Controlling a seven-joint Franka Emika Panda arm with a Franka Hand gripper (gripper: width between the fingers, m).
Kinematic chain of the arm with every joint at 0, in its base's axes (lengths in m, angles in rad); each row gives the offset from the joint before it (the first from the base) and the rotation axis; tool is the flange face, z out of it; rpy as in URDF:
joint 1: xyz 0 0 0.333 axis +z
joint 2: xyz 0 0 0 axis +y
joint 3: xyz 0 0 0.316 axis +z
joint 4: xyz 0.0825 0 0 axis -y
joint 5: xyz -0.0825 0 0.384 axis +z
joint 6: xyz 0 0 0 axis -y
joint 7: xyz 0.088 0 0 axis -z
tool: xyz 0 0 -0.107 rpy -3.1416 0 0
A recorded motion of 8 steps. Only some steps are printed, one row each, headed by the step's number.
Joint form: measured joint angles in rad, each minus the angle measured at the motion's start. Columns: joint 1, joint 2, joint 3, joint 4, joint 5, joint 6, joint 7.
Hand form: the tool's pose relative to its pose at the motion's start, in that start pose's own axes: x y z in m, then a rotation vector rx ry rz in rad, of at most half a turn. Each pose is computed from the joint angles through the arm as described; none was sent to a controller.
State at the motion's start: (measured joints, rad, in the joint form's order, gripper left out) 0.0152 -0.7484 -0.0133 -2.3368 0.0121 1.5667 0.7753
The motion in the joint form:
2: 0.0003 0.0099 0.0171 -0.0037 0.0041 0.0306 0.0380
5: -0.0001 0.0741 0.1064 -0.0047 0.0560 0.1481 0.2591
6: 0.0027 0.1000 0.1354 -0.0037 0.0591 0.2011 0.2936
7: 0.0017 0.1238 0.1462 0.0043 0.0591 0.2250 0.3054
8: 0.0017 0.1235 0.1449 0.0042 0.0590 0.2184 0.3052
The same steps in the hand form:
2: -0.0012 -0.0093 0.0023 0.0066 0.0173 0.0255
5: -0.0121 -0.0578 0.0154 0.0456 0.0492 0.1829
6: -0.0147 -0.0750 0.0201 0.0613 0.0735 0.1915
7: -0.0124 -0.0841 0.0229 0.0658 0.0806 0.1946
8: -0.0124 -0.0831 0.0234 0.0609 0.0766 0.1956

